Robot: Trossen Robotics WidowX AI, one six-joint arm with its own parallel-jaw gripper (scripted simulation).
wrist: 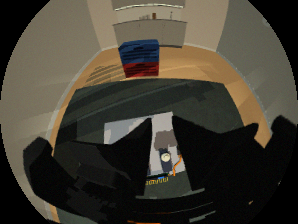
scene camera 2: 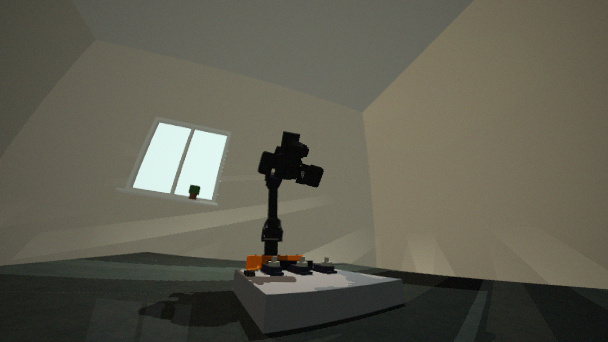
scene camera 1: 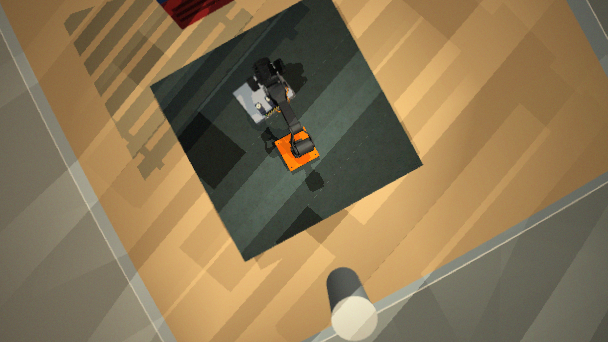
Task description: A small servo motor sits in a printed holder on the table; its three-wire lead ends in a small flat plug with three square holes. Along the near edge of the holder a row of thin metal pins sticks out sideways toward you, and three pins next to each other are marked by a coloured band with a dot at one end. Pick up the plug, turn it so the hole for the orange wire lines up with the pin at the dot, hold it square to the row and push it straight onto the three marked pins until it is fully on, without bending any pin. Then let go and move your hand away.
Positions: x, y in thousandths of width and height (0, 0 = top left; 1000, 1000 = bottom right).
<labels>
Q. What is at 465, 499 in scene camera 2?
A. My gripper.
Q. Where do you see a grey printed holder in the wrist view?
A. At 549, 614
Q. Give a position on a grey printed holder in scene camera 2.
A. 473, 879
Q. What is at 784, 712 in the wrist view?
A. My gripper.
</labels>
